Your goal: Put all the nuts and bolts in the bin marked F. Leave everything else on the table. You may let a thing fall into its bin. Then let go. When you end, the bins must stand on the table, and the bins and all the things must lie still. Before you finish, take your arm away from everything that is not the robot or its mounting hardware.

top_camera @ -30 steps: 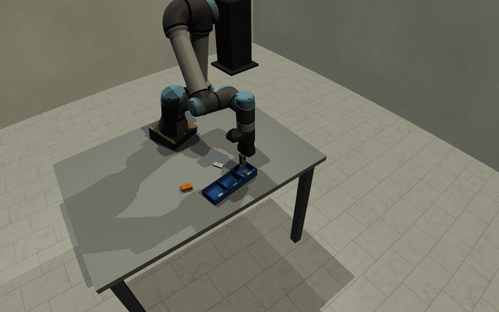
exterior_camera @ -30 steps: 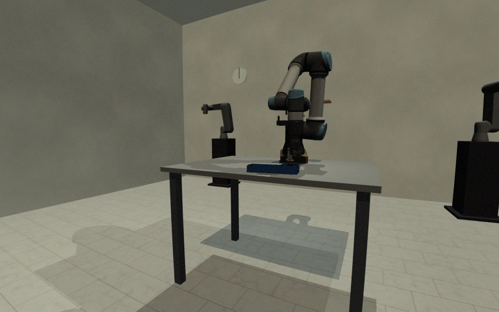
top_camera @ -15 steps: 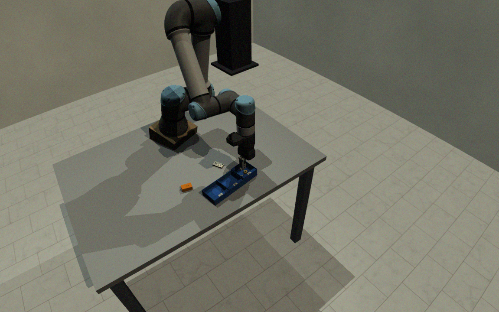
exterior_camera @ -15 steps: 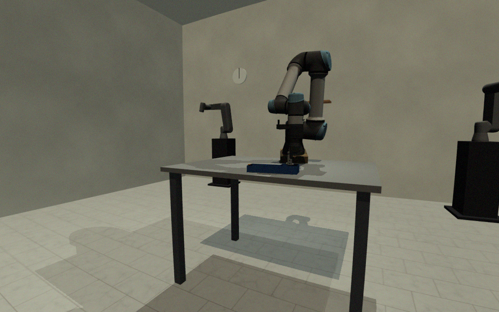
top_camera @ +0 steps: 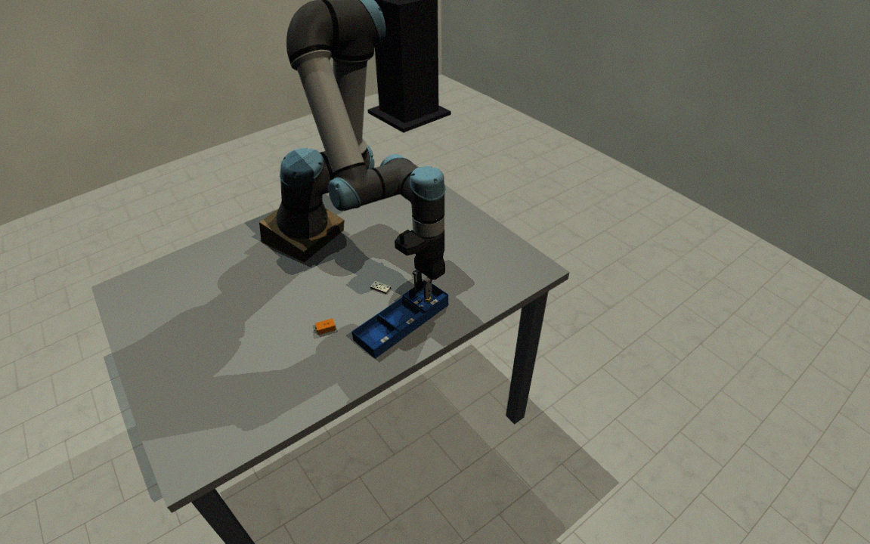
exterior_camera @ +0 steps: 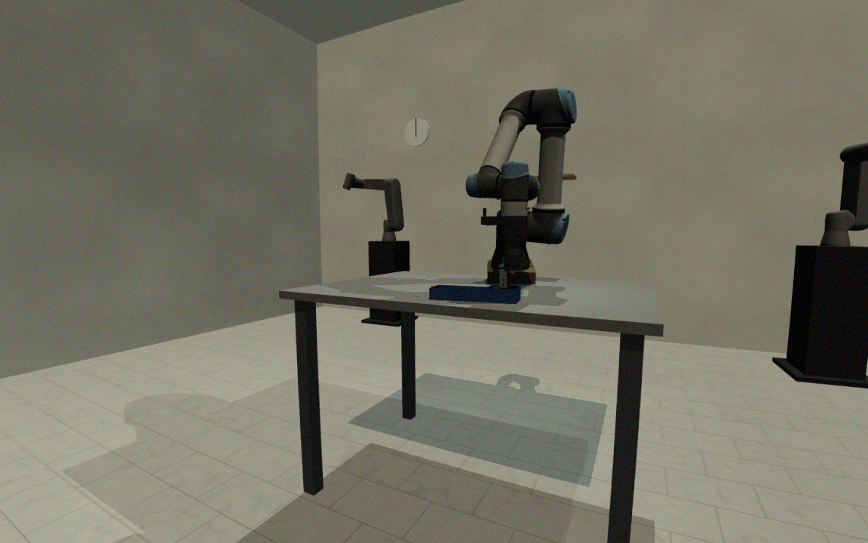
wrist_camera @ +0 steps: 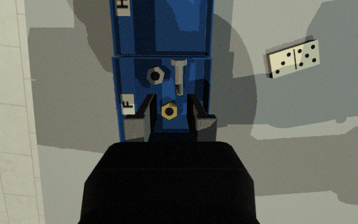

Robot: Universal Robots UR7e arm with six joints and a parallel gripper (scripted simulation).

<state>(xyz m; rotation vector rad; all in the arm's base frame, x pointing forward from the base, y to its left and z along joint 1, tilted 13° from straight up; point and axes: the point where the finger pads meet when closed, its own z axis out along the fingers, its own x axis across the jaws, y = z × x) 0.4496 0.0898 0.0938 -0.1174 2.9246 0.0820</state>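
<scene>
Now: hand 1 cm to the right of the brass nut and 4 cm above it. From my hand the other things lie so: grey bolt: 3 cm to the right, 4 cm below; blue bin row: 2 cm ahead, 8 cm to the right, 4 cm below; grey nut: 2 cm ahead, 2 cm to the right, 4 cm below.
</scene>
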